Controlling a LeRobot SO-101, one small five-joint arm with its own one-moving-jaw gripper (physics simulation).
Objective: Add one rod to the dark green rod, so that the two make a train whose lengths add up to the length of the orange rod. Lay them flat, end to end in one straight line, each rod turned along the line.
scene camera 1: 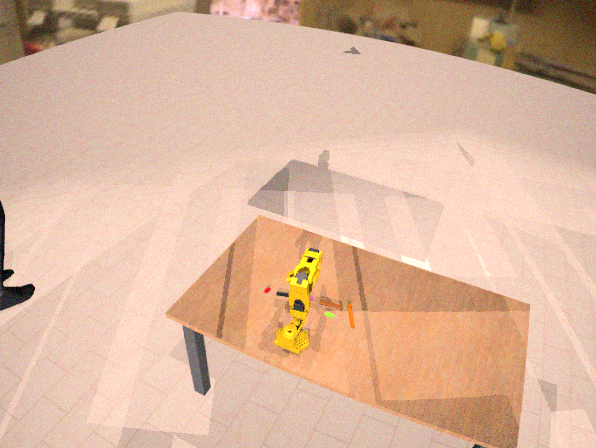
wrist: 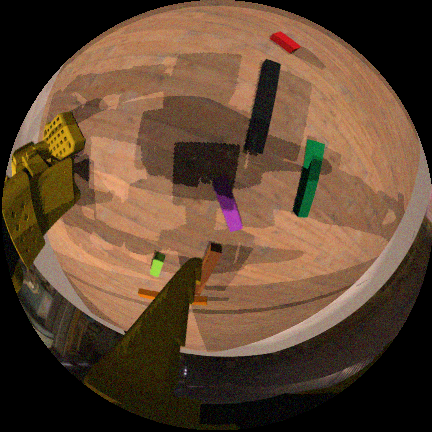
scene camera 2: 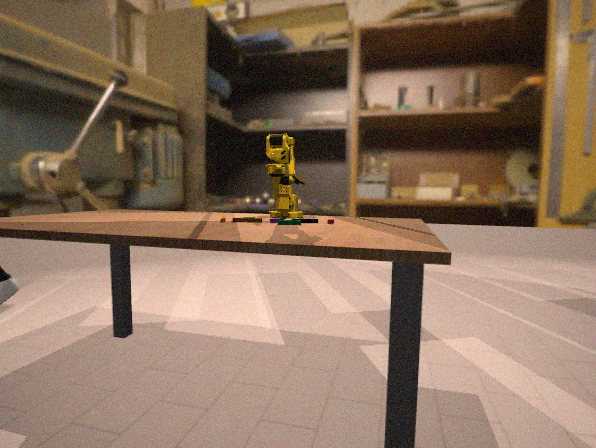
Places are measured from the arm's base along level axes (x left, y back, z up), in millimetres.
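Pixels of known places: end effector, tool point: (scene camera 1: 309, 291) (wrist: 201, 267) (scene camera 2: 275, 200); arm's base, origin of the base link: (scene camera 1: 294, 336) (wrist: 68, 164) (scene camera 2: 284, 217).
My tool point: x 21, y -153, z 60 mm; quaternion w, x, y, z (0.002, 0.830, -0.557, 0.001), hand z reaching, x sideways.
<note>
For each thing: its top centre in the pictures, then the offset to it from my tool point. Level surfaces: height alone.
- dark green rod, middle of its top: (wrist: 312, 181) (scene camera 2: 289, 220) dx +56, dy -56, dz -50 mm
- orange rod, middle of its top: (wrist: 169, 300) (scene camera 1: 351, 314) dx -151, dy -12, dz -50 mm
- brown rod, middle of its top: (wrist: 203, 277) (scene camera 2: 247, 218) (scene camera 1: 331, 303) dx -72, dy -29, dz -50 mm
- black rod, middle of its top: (wrist: 266, 100) (scene camera 1: 286, 293) dx +83, dy +3, dz -50 mm
- purple rod, middle of its top: (wrist: 228, 207) (scene camera 1: 307, 298) dx +8, dy -12, dz -50 mm
- light green rod, middle of its top: (wrist: 155, 268) (scene camera 1: 329, 313) dx -86, dy +19, dz -50 mm
- red rod, middle of its top: (wrist: 287, 39) (scene camera 2: 330, 219) (scene camera 1: 267, 289) dx +151, dy +14, dz -50 mm
- wooden table, its level: dz -60 mm
The dark green rod (wrist: 309, 185) (scene camera 2: 289, 223) lies flat at the right in the wrist view, apart from the others. The orange rod (wrist: 148, 294) (scene camera 1: 351, 315) lies flat beyond the brown rod (wrist: 210, 265) (scene camera 1: 331, 304), partly hidden by the jaw in the wrist view. A black rod (wrist: 263, 107) (scene camera 1: 282, 294), a purple rod (wrist: 230, 209) (scene camera 1: 312, 298), a light green rod (wrist: 157, 265) (scene camera 1: 329, 315) and a red rod (wrist: 285, 42) (scene camera 1: 267, 290) (scene camera 2: 330, 221) lie separately. My gripper is raised above the table, fully open and empty; one notched jaw shows in the wrist view.
The wooden table (scene camera 1: 440, 350) (scene camera 2: 165, 235) carries the rods. The yellow arm base (scene camera 1: 291, 339) (wrist: 63, 135) stands near its front edge in scene camera 1 and at the left in the wrist view. Shadows fall across the table.
</note>
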